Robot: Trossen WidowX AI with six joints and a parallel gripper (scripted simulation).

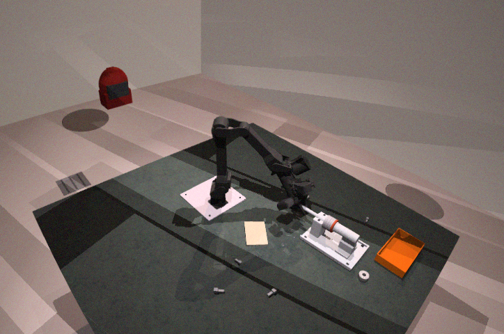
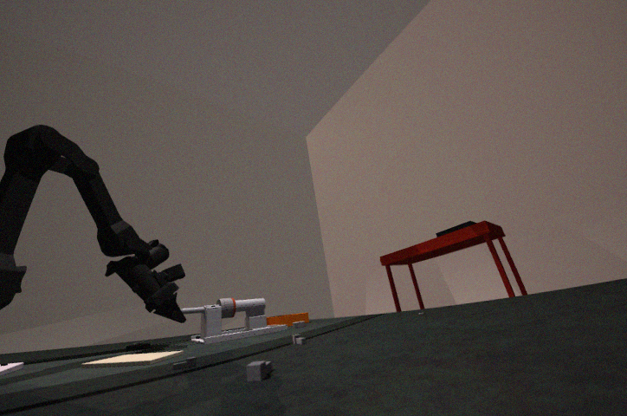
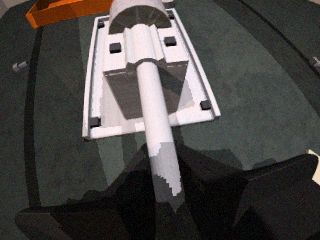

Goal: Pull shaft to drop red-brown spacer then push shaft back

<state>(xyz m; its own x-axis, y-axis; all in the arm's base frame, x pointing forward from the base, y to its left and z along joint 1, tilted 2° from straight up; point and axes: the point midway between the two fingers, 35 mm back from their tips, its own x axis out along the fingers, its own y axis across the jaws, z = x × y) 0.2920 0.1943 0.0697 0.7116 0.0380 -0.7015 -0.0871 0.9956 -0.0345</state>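
Right now the shaft is 60 mm ahead of my gripper tip and 20 mm above it. Also, from my gripper tip: orange tray (360 mm ahead, 160 mm to the left, 50 mm below); cream pad (90 mm behind, 190 mm to the right, 50 mm below).
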